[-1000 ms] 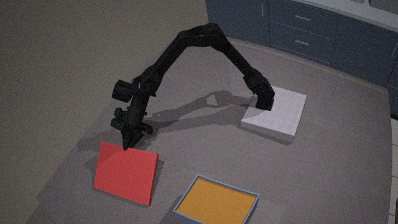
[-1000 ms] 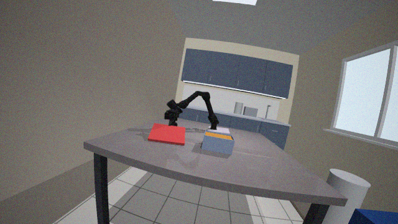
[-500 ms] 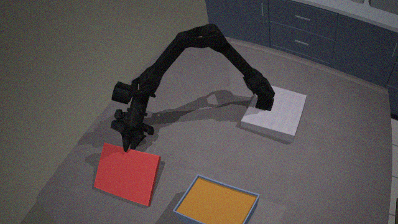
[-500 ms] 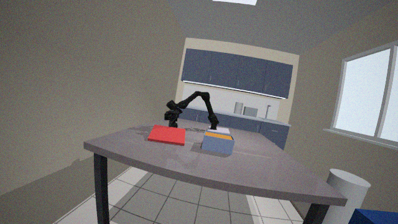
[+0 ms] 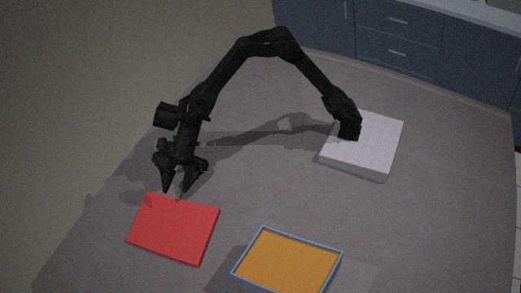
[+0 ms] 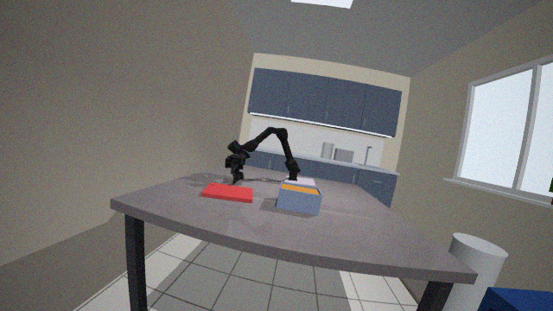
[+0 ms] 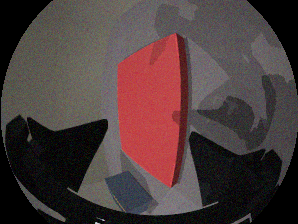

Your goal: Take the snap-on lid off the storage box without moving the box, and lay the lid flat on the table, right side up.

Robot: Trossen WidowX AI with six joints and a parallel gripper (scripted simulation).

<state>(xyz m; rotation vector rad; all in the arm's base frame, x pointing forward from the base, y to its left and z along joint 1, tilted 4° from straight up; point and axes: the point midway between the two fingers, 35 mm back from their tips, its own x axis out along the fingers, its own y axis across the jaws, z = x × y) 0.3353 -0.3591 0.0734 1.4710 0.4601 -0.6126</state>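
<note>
The red lid lies 80 mm ahead of my gripper tip, 50 mm below it and 10 mm to the left of it. Round my gripper tip: blue-grey box 360 mm to the left, 100 mm ahead, 10 mm below.
</note>
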